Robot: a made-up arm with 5 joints.
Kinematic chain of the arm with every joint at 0, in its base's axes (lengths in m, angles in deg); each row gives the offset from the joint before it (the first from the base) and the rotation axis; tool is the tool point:
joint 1: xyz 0 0 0.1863 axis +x
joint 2: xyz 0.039 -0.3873 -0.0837 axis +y
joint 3: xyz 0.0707 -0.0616 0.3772 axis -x
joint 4: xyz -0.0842 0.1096 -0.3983 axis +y
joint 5: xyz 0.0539 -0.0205 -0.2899 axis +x
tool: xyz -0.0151 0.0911 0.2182
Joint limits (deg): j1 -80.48..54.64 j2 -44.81..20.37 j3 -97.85..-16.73 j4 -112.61..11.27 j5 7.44..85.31
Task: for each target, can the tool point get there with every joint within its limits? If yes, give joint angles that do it. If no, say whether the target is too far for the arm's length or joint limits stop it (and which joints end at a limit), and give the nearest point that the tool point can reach.
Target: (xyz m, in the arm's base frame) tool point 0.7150 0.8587 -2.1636
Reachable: no: too far | nearest point 0.1092 0.0060 -0.3044 | short by 2.133 m
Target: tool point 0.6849 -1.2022 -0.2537
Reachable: no: joint limits stop it (at a limit: joint 2, joint 3, joint 5) | nearest point 0.1968 -0.4542 0.0201 | short by 0.934 m
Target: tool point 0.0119 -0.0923 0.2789
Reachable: yes | joints 28.16 -18.81 -54.96 -20.68 20.91
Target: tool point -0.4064 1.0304 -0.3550
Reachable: no: joint limits stop it (at a limit: joint 1, joint 3, joint 4, joint 5) | nearest point -0.1993 0.4494 0.2693 | short by 0.878 m
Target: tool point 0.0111 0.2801 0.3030
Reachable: yes | joints -68.44 -10.53 -78.25 -23.21 20.38
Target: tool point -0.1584 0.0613 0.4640
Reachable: yes | joints -19.42 -36.23 -90.77 -44.47 37.37
